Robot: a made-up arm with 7 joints. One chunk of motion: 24 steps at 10 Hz.
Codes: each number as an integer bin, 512 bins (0 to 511) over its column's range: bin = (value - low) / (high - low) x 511, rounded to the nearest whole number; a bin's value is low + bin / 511 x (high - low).
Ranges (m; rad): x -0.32..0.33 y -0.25..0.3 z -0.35..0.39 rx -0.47..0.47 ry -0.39..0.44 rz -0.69..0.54
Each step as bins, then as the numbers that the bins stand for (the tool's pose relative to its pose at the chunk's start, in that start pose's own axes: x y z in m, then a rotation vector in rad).
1 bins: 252 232 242 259 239 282
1 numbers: 0.0005 -0.0003 0.0005 0.0064 -0.0018 -0.0112
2 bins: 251 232 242 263 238 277
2 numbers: -0.0007 -0.0003 0.0005 0.0138 -0.0034 -0.0232
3 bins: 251 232 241 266 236 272
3 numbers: -0.0007 -0.0003 -0.0010 0.0193 -0.0067 -0.0353
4 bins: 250 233 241 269 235 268
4 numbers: -0.0020 0.0008 -0.0010 0.0248 -0.0083 -0.0449
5 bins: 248 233 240 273 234 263
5 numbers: -0.0045 0.0008 -0.0024 0.0322 -0.0099 -0.0569
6 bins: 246 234 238 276 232 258
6 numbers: -0.0071 0.0019 -0.0053 0.0377 -0.0132 -0.0690
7 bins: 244 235 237 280 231 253
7 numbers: -0.0096 0.0029 -0.0068 0.0451 -0.0148 -0.0810
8 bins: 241 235 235 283 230 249
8 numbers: -0.0134 0.0029 -0.0097 0.0506 -0.0164 -0.0906
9 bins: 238 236 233 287 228 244
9 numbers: -0.0173 0.0040 -0.0126 0.0579 -0.0197 -0.1027
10 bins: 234 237 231 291 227 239
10 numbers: -0.0223 0.0051 -0.0155 0.0653 -0.0213 -0.1147
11 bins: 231 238 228 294 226 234
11 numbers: -0.0262 0.0062 -0.0198 0.0708 -0.0229 -0.1268
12 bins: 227 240 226 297 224 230
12 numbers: -0.0313 0.0083 -0.0227 0.0763 -0.0262 -0.1364
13 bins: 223 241 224 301 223 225
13 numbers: -0.0363 0.0094 -0.0256 0.0837 -0.0278 -0.1484
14 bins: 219 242 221 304 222 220
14 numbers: -0.0414 0.0105 -0.0300 0.0892 -0.0294 -0.1605
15 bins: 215 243 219 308 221 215
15 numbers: -0.0465 0.0115 -0.0329 0.0966 -0.0310 -0.1725
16 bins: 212 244 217 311 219 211
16 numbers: -0.0503 0.0126 -0.0358 0.1021 -0.0343 -0.1821
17 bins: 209 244 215 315 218 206
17 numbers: -0.0541 0.0126 -0.0386 0.1095 -0.0359 -0.1941
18 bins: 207 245 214 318 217 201
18 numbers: -0.0567 0.0137 -0.0401 0.1150 -0.0375 -0.2062
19 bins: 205 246 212 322 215 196
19 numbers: -0.0592 0.0148 -0.0430 0.1223 -0.0408 -0.2182
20 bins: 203 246 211 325 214 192
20 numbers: -0.0618 0.0148 -0.0444 0.1278 -0.0424 -0.2278
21 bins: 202 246 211 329 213 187
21 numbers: -0.0631 0.0148 -0.0444 0.1352 -0.0440 -0.2399
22 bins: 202 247 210 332 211 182
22 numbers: -0.0631 0.0159 -0.0459 0.1407 -0.0473 -0.2519
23 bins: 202 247 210 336 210 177
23 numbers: -0.0631 0.0159 -0.0459 0.1481 -0.0489 -0.2640
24 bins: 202 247 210 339 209 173
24 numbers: -0.0631 0.0159 -0.0459 0.1536 -0.0505 -0.2736
